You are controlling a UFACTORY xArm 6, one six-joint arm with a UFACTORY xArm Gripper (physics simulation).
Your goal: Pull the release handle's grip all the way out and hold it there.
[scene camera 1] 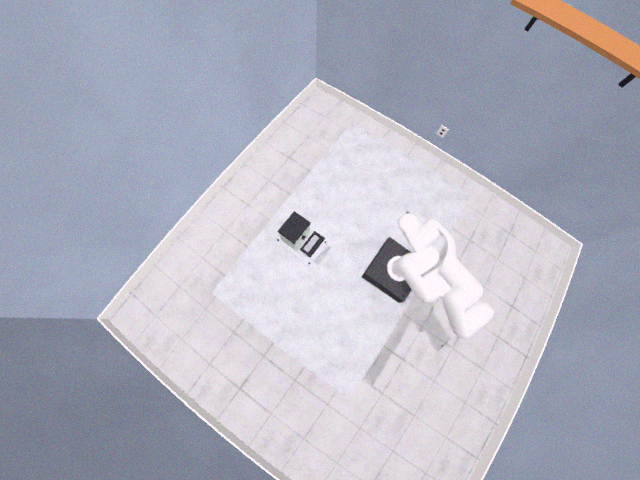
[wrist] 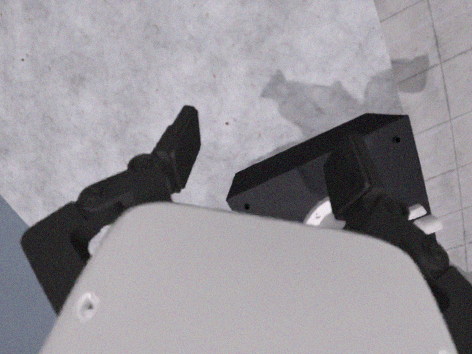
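The release handle's housing (scene camera 1: 294,227), a small block with a black top and a pale green side, stands on the left part of the pale table in the scene view. Its grip (scene camera 1: 318,244), a black rectangular frame, is beside the housing on its lower right, with a small gap between them. The handle does not show in the wrist view. My gripper (wrist: 266,137) is open, with nothing between its fingers. In the scene view it is mostly hidden by the arm, well to the right of the handle and apart from it.
The black base plate (scene camera 1: 382,276) (wrist: 385,165) lies under the white arm (scene camera 1: 462,281) at the right edge of the pale table (scene camera 1: 305,310). In the wrist view the right finger overlaps the plate. An orange shelf (scene camera 1: 584,28) is on the wall at the upper right.
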